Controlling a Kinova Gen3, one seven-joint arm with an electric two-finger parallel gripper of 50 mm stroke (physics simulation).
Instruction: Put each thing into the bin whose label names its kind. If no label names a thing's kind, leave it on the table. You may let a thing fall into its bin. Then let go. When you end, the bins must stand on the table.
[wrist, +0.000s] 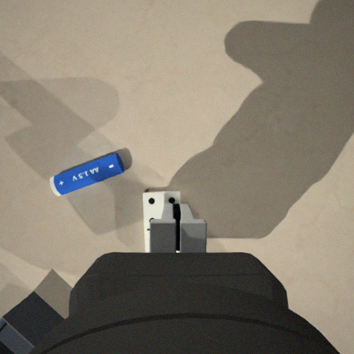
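Note:
Visible: blue AA battery (97, 170), my gripper (175, 219).

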